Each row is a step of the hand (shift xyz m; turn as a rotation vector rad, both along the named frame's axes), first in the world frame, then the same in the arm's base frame.
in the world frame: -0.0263 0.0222 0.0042 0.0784 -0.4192 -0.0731
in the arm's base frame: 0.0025 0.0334 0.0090 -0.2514 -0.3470 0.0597
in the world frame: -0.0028 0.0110 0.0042 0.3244 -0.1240 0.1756
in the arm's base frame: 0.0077 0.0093 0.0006 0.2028 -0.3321 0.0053
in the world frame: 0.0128 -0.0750 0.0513 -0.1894 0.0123 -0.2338
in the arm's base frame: -0.0043 -0.0693 0.0600 -0.2376 0.1668 -0.0799
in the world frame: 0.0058 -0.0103 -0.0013 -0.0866 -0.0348 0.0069
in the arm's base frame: -0.0039 -0.0112 -0.0002 -0.0591 0.0329 0.0647
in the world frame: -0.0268 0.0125 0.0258 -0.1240 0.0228 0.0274
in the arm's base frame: 0.0104 0.0240 0.0292 -0.0311 0.0974 0.0787
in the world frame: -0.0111 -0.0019 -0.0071 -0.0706 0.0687 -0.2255
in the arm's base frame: -0.0112 0.0071 0.0013 -0.1402 0.1257 -0.1584
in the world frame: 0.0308 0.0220 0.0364 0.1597 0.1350 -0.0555
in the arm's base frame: 0.0516 -0.0096 0.0028 0.1226 -0.0042 -0.1782
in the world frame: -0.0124 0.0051 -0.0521 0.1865 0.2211 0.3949
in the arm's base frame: -0.0367 0.0186 -0.0347 0.4753 -0.0163 0.1159
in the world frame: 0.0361 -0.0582 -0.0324 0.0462 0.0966 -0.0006
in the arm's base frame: -0.0366 -0.0626 -0.0221 0.0789 0.0384 -0.0614
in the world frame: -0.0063 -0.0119 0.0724 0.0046 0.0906 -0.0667
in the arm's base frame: 0.0364 -0.0133 0.0626 0.0121 0.0706 -0.0869
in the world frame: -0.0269 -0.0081 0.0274 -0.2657 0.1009 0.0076
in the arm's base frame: -0.0006 0.0090 0.0382 -0.0693 0.2527 0.1104
